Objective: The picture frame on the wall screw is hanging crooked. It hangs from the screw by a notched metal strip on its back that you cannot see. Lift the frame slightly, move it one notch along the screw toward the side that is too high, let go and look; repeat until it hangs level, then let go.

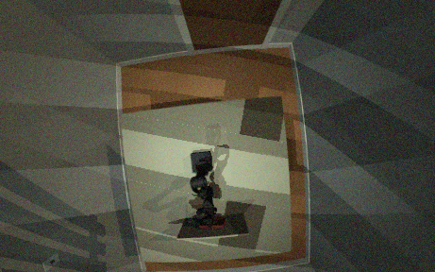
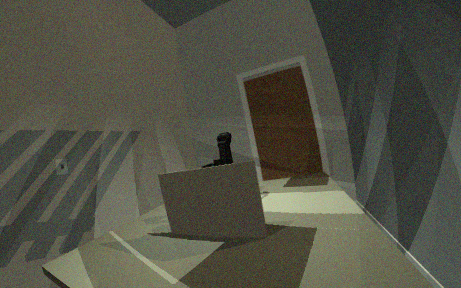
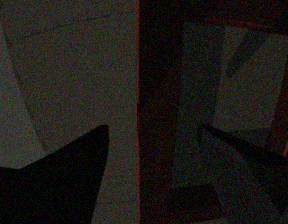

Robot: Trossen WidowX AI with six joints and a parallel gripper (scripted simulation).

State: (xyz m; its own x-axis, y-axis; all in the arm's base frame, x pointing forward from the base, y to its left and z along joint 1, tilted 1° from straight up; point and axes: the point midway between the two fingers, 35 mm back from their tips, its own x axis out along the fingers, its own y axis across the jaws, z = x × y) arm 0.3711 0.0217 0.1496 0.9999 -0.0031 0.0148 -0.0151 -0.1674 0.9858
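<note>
The picture frame is 5 cm below my gripper tip, 1 cm to the left of it and 1 cm ahead of it. Also, from my gripper tip: wall panel 6 cm below, 2 cm ahead, 1 cm to the left.
</note>
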